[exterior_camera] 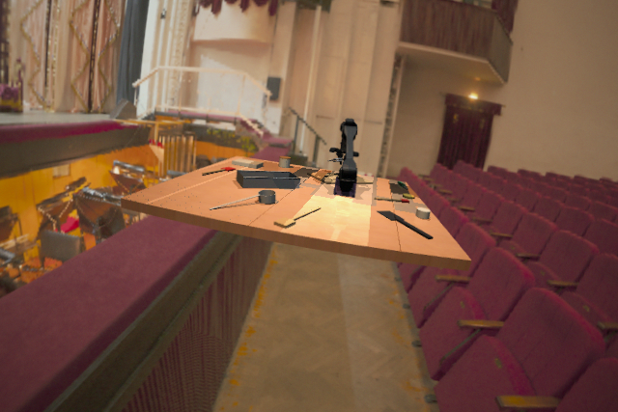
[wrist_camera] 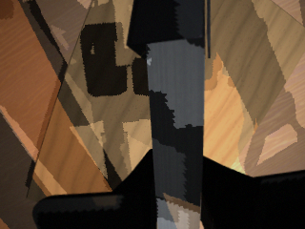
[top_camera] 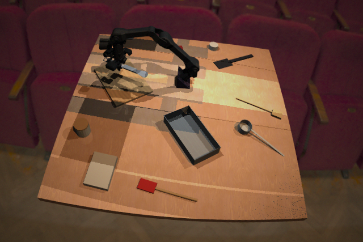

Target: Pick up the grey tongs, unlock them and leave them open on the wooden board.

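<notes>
Right now the wooden board is 8 cm below my gripper tip. The rest, counted from my gripper tip: black spatula 24 cm behind, 73 cm to the left, 9 cm below; white block 62 cm ahead, 3 cm to the right, 8 cm below; red spatula 70 cm ahead, 26 cm to the left, 8 cm below.
</notes>
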